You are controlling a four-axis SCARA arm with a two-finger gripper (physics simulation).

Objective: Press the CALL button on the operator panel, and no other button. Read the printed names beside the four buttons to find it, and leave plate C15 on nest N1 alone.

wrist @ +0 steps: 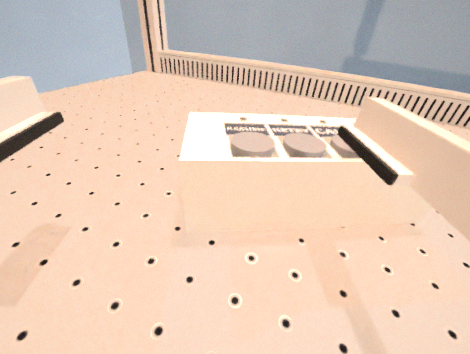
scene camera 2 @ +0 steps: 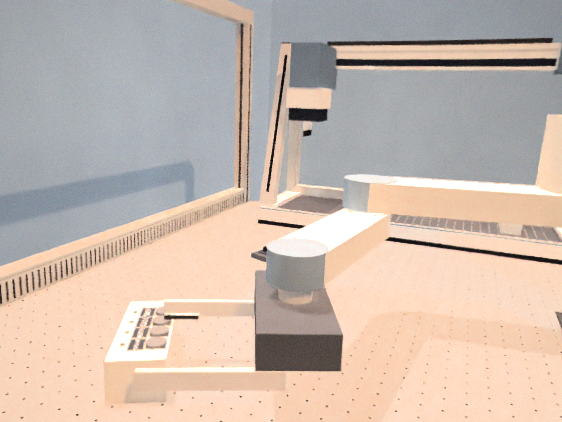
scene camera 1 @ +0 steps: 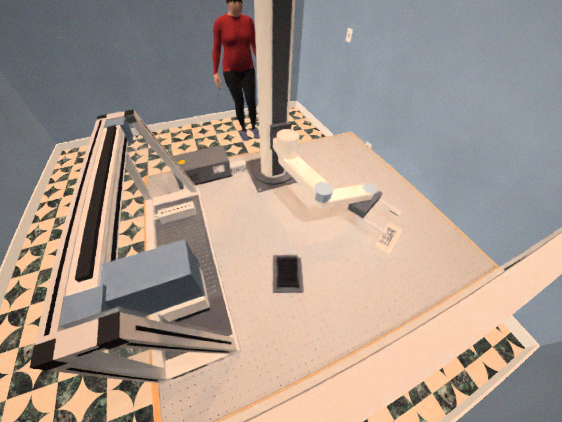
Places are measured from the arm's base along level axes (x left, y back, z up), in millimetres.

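Pixels of known places: gripper, fingertip midpoint: (wrist: 205,106) (scene camera 2: 151,338) (scene camera 1: 393,223); arm's base at its link origin: (scene camera 1: 273,172).
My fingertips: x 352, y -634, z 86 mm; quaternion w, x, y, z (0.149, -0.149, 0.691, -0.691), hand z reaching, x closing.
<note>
Ahead of a thing's pixels: the offset from my fingertips to its top centre. "spot": to the spot under its first point.
The white operator panel @(dx -54, dy -48, dz -18 mm) (scene camera 1: 382,245) (scene camera 2: 117,352) (wrist: 280,195) has four round grey buttons. In the wrist view the RESUME button @(dx -23, dy -11, dz -18 mm) (wrist: 252,144), RETRY button @(dx -49, dy -25, dz -18 mm) (wrist: 304,145) and CALL button @(dx -76, dy -39, dz -18 mm) (wrist: 340,145) stand left to right. The right finger partly covers CALL and its name; the fourth button is hidden there. My gripper (scene camera 1: 390,221) (scene camera 2: 151,341) (wrist: 205,106) is open and empty, its fingers reaching toward the panel. The black pad of one finger appears close to the CALL button; contact cannot be told. A dark rectangular piece @(dx -542, dy -10, dz -47 mm) (scene camera 1: 288,272) lies mid-table; no plate or nest name is readable.
A gantry frame (scene camera 1: 120,330) (scene camera 2: 445,52) with a blue-grey box @(spot: dx -887, dy -121, dz +414 mm) (scene camera 1: 150,275) stands along one side. A dark grey box @(spot: dx -728, dy +701, dz +41 mm) (scene camera 1: 205,162) stands near the arm's column (scene camera 1: 266,100). A person (scene camera 1: 235,45) stands behind the table. A slotted rail (scene camera 2: 125,245) (wrist: 250,75) runs along the table edge.
</note>
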